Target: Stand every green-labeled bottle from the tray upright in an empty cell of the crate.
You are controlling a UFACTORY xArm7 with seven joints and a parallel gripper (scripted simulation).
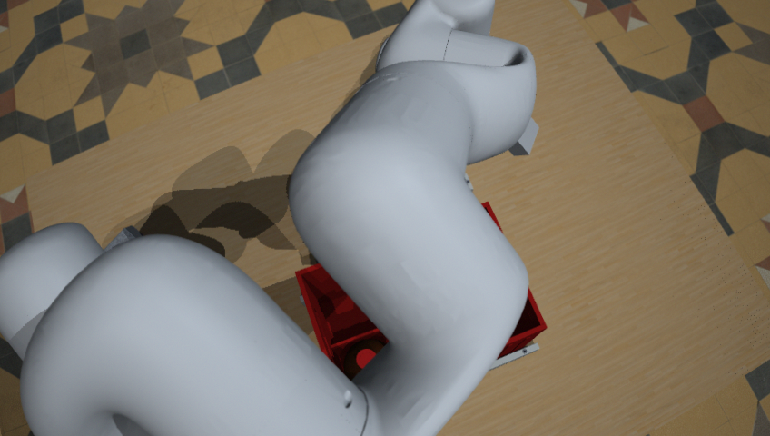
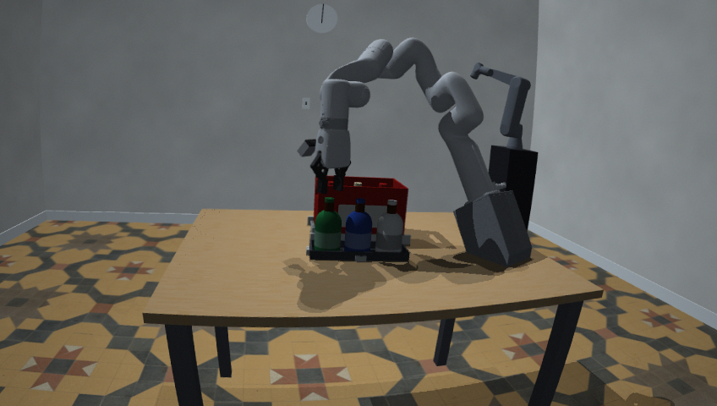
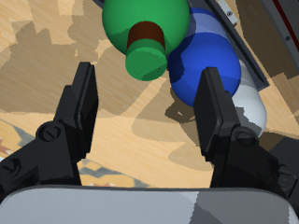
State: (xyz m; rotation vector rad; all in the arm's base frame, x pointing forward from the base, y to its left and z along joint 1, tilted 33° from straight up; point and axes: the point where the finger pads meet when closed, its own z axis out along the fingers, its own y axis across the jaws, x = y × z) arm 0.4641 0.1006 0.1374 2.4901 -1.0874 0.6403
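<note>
The green bottle is 110 mm below my hand. The rest, counted from my hand: dark tray (180 mm below, 90 mm behind, 10 mm to the left); then white bottle (170 mm behind, 110 mm below, 20 mm to the left); then blue bottle (110 mm below, 80 mm behind, 10 mm to the left).
</note>
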